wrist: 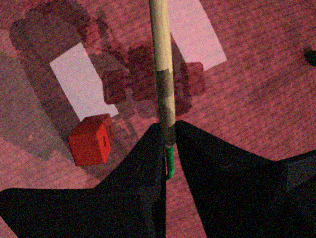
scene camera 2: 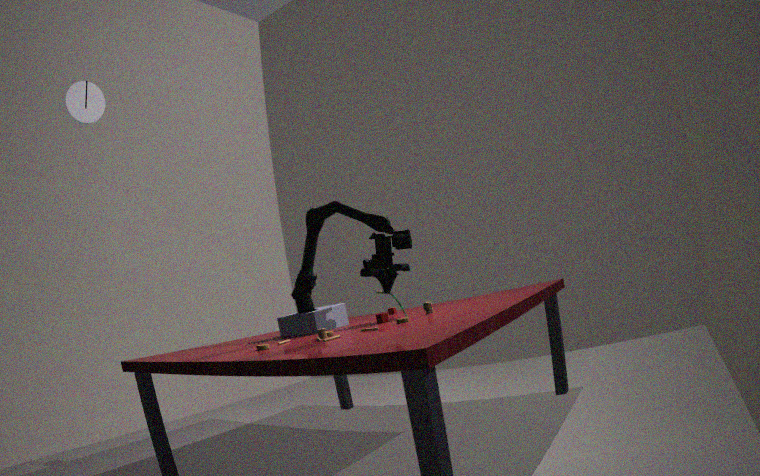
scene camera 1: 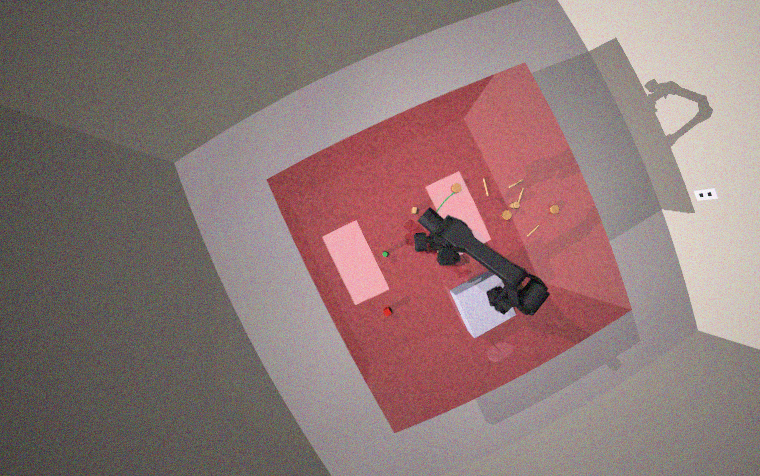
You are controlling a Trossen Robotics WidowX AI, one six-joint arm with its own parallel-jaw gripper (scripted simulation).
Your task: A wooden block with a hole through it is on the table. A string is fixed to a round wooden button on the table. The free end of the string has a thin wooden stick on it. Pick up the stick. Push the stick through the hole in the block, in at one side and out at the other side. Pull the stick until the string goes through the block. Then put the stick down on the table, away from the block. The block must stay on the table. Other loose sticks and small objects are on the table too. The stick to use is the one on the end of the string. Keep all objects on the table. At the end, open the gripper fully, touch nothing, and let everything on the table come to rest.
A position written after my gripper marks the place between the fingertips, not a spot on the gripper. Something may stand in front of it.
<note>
I see my gripper (scene camera 2: 387, 293).
My gripper shows as well in the wrist view (wrist: 167, 130) and in scene camera 1 (scene camera 1: 437, 242).
</note>
